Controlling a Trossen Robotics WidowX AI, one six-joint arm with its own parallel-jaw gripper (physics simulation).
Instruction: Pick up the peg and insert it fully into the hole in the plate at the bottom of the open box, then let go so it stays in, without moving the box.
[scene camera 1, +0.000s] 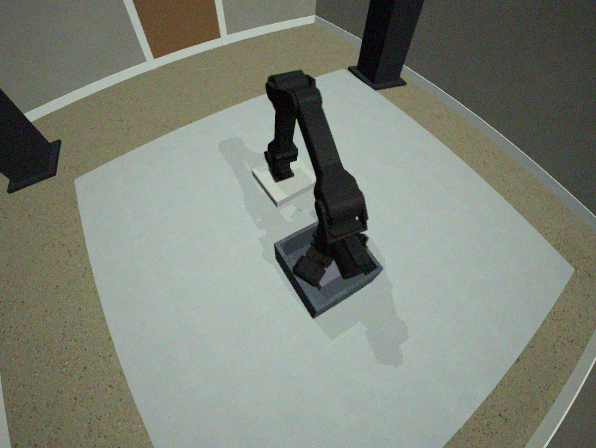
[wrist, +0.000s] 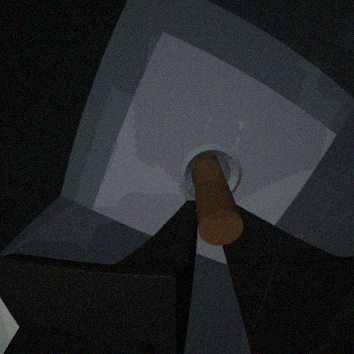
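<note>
The orange-brown peg is held between the fingertips of my gripper, which is shut on it. The peg's far end overlaps the round hole in the pale plate; how deep it reaches into the hole cannot be told. The peg looks slightly tilted against the hole in the wrist view. The plate lies at the bottom of the open blue-grey box. My gripper is down inside the box. The peg is hidden by the gripper in the scene view.
The box walls stand close around the gripper fingers. The arm's white base plate stands behind the box on the large pale mat. Dark pillars stand at the back right and the left.
</note>
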